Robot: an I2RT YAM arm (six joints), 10 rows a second.
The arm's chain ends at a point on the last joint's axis. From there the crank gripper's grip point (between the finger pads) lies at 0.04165 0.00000 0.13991 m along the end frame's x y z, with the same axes.
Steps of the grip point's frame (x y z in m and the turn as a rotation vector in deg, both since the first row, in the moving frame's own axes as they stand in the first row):
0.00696 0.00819 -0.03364 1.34 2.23 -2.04
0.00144 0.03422 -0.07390 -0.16 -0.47 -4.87
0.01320 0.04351 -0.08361 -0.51 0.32 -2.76
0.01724 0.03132 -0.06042 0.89 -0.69 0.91
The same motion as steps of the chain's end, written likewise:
0.00163 0.01302 -0.03186 1.34 2.23 -2.04
0.00272 0.03732 -0.07424 -0.16 -0.47 -4.87
0.01244 0.04429 -0.08338 -0.51 0.32 -2.76
0.01892 0.03285 -0.06090 0.89 -0.69 0.91

